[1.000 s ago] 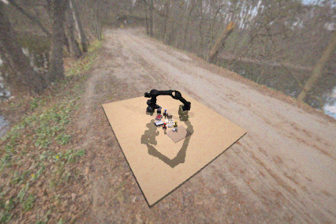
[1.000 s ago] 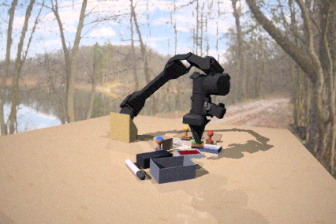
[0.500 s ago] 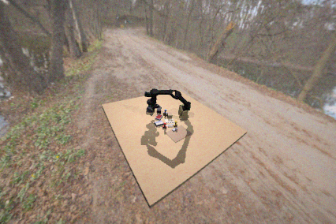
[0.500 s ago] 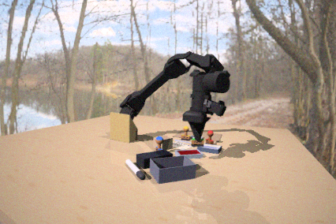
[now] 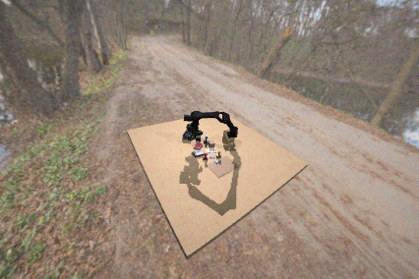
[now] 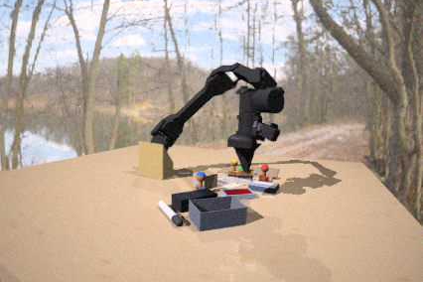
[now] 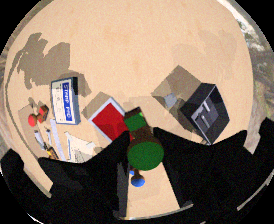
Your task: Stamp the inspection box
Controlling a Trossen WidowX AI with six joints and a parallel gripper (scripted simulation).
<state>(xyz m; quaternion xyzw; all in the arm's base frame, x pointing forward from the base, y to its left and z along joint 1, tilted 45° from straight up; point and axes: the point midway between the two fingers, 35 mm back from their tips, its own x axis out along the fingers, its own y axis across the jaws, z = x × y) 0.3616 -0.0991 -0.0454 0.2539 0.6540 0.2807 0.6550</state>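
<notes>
The red ink pad lies 3 cm behind my gripper tip, 4 cm to the left of it and 9 cm below it. Round my gripper tip: green-knobbed stamp: right at my gripper tip; black block: 11 cm behind, 9 cm to the right, 8 cm below; blue-knobbed stamp: 14 cm behind, 1 cm to the left, 7 cm below.
</notes>
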